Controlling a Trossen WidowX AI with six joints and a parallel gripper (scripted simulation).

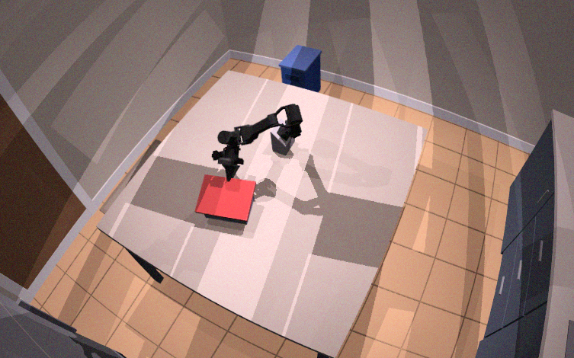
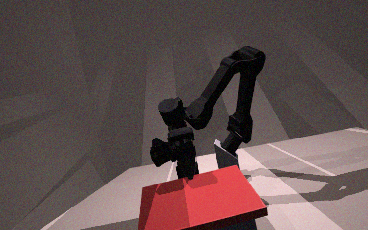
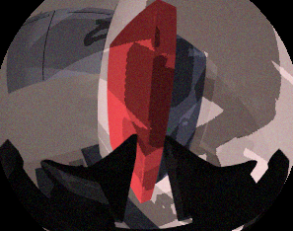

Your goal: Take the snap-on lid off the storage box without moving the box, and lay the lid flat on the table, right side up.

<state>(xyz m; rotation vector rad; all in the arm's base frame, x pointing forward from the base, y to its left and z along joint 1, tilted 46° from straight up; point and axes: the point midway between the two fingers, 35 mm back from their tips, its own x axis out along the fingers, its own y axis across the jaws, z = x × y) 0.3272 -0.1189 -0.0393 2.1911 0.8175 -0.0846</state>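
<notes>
Right now my gripper tip is 8 cm short of the red lid, 1 cm to the right of it and 1 cm above it. From my gripper tip the other things lie so: storage box: 7 cm ahead, 1 cm to the left, 7 cm below.
</notes>
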